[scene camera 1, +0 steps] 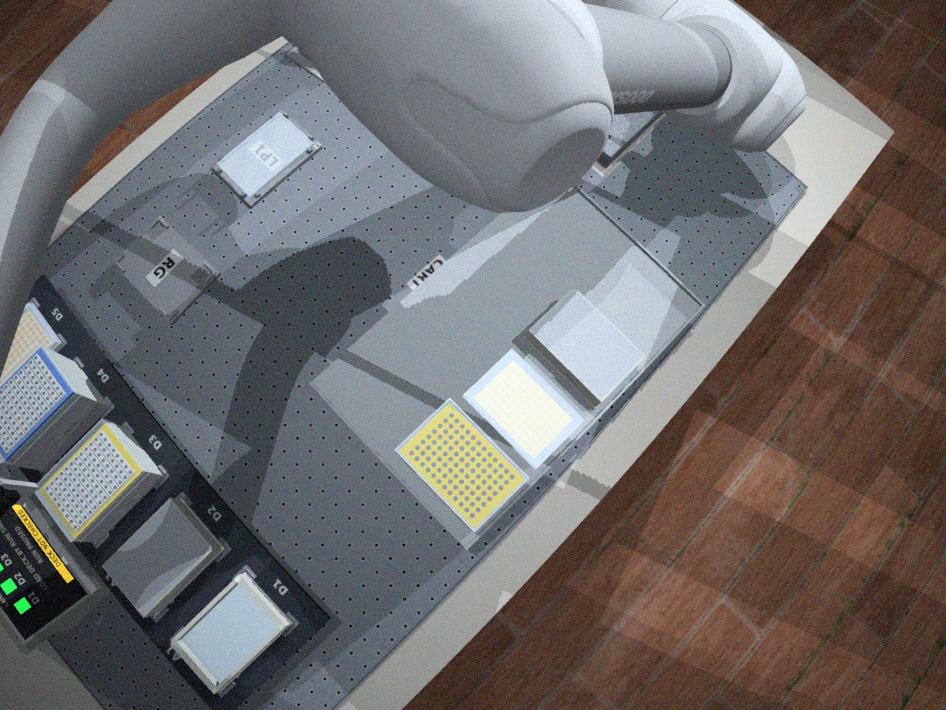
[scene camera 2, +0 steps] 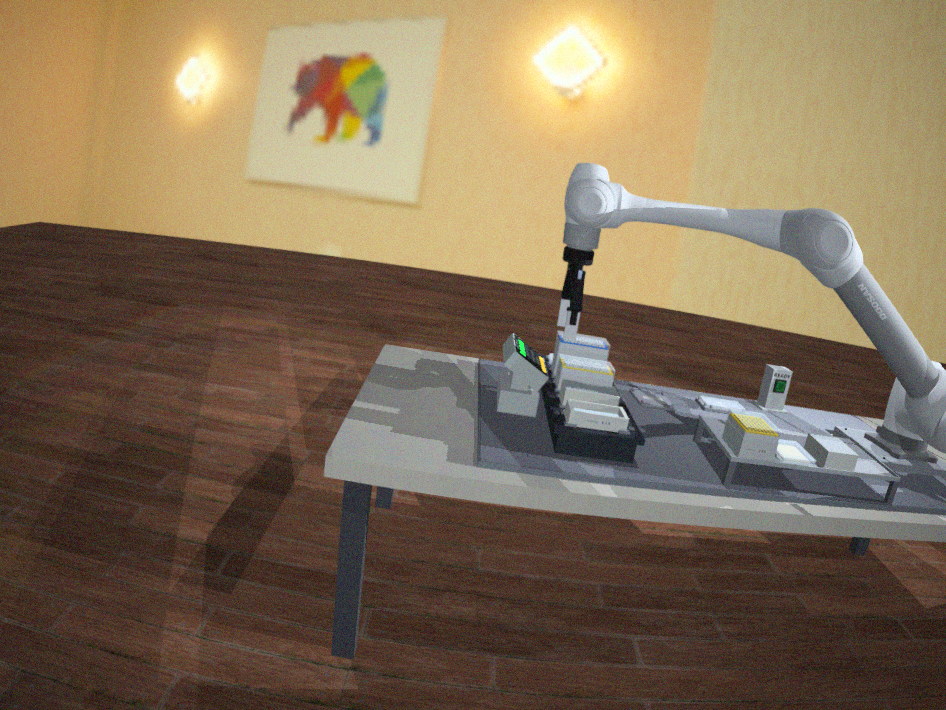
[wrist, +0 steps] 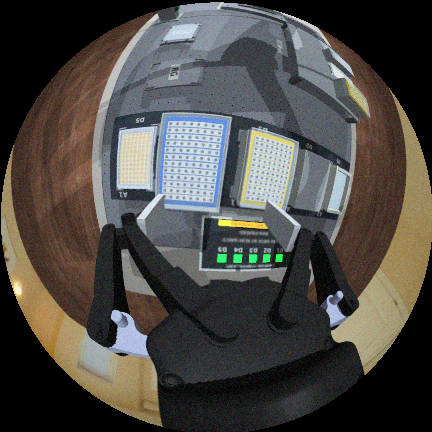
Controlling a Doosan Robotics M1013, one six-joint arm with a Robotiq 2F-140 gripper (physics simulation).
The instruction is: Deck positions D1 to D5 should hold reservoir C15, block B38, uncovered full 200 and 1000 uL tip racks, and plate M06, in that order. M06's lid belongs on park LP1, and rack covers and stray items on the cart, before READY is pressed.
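Frame: origin at the arm's base, x right, y ahead, z up, level; millimetres.
Seen in the pictures: gripper, fingertip midpoint: (scene camera 2: 565, 332) (wrist: 216, 207); arm's base, link origin: (scene camera 2: 900, 449).
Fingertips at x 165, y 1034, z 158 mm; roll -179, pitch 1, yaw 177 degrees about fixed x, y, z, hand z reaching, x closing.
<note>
Offsets run from my fingertips to a thing's middle. "spot": to the spot under its first point.
My gripper (scene camera 2: 567, 327) (wrist: 216, 207) is open and empty, above the deck's D3–D4 side. A light-blue reservoir @(dx -337, dy -23, dz -102 mm) (scene camera 1: 233, 630) (wrist: 341, 189) sits at D1 and a grey block @(dx -214, dy -33, dz -97 mm) (scene camera 1: 156, 561) at D2. A yellow-rimmed tip rack @(dx -90, dy -45, dz -60 mm) (scene camera 1: 91, 477) (wrist: 269, 167) stands uncovered at D3, a blue-rimmed one @(dx +33, dy -56, dz -26 mm) (scene camera 1: 34, 401) (wrist: 192, 160) uncovered at D4. A tan-welled plate @(dx +157, dy -67, dz -110 mm) (scene camera 1: 29, 336) (wrist: 136, 157) lies at D5, partly behind the arm in scene camera 1. A pale, lid-like piece @(dx +111, dy -532, dz -162 mm) (scene camera 1: 267, 156) (wrist: 183, 33) lies at LP1. The READY button @(spot: dx +151, dy -731, dz -92 mm) (scene camera 2: 778, 385) stands at the back. Codes are unreadable.
The cart @(dx -369, dy -528, dz -143 mm) (scene camera 1: 458, 320) bears a yellow rack with dark holes @(dx -419, dy -360, dz -58 mm) (scene camera 1: 462, 466) (wrist: 355, 97), a cream plate @(dx -431, dy -468, dz -103 mm) (scene camera 1: 523, 408) and a grey-white box-like piece @(dx -442, dy -575, dz -95 mm) (scene camera 1: 588, 343). The screen @(spot: dx -60, dy +90, dz -52 mm) (wrist: 244, 243) beside the deck shows green D1–D5 squares and "DECK NOT CHECKED". The RG nest @(dx +100, dy -303, dz -169 mm) (scene camera 1: 168, 271) is behind the deck.
</note>
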